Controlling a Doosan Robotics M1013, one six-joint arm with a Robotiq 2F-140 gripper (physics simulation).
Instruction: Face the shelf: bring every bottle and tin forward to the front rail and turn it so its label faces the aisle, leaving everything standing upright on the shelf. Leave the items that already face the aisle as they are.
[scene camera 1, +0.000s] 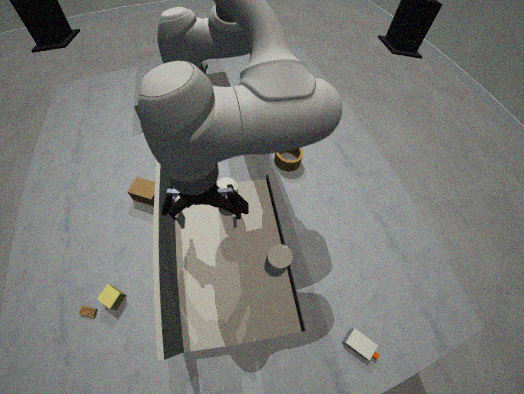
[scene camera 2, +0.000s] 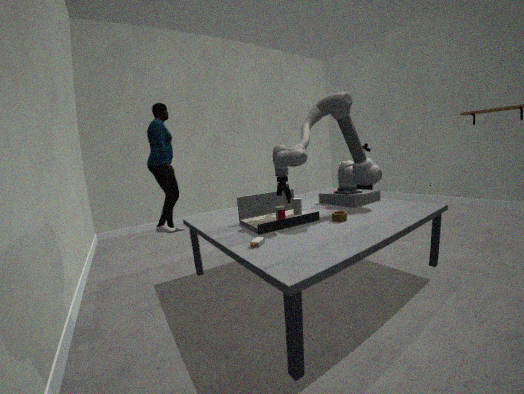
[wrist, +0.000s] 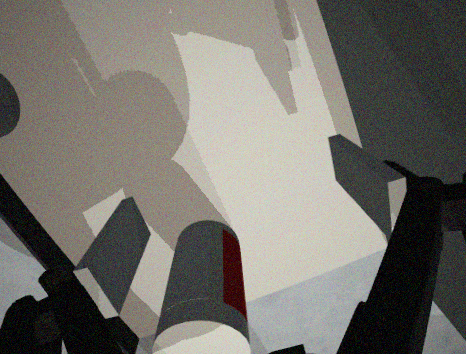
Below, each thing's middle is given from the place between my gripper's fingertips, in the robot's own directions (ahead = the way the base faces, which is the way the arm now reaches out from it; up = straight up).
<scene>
The shelf board (scene camera 1: 226, 298) lies 8 cm below my hand, 7 cm ahead of it and 5 cm to the left of it. From my hand the other things lie so: back wall (scene camera 1: 169, 340) (10 cm to the right, 9 cm ahead); dark front rail (wrist: 28, 230) (19 cm to the left, 7 cm below, 6 cm ahead).
</scene>
